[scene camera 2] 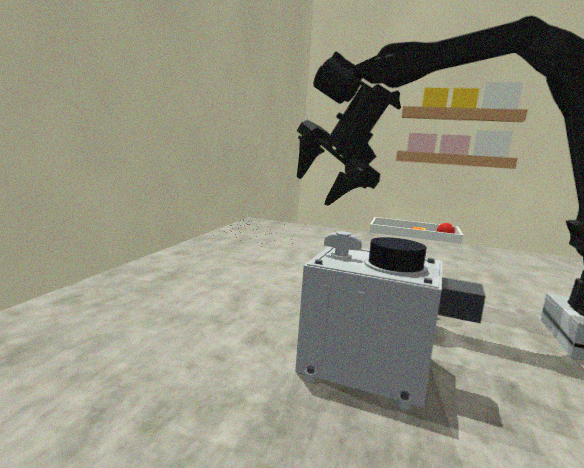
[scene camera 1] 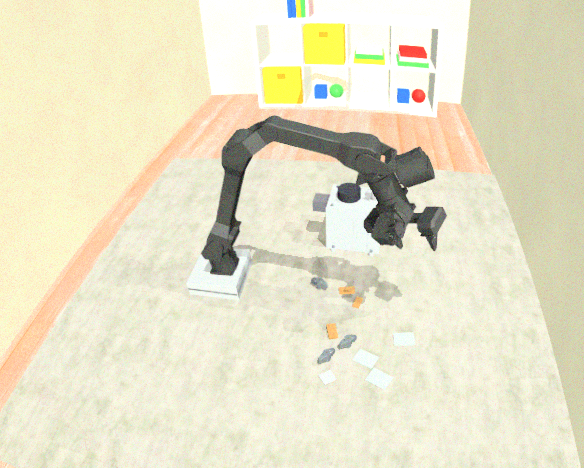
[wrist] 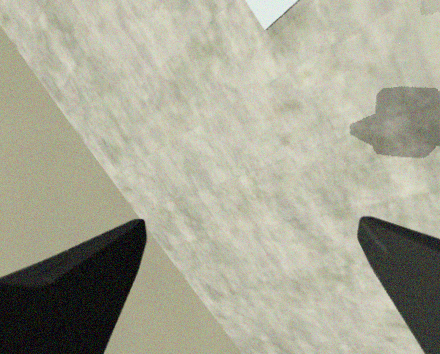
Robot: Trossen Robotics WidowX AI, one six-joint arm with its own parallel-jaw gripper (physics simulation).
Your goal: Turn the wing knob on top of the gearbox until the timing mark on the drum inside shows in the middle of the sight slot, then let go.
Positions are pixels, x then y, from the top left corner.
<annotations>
my gripper: scene camera 2 311, 191; scene camera 1; wrist
same spot on my gripper: (scene camera 1: 432, 239) = (wrist: 40, 261)
</annotations>
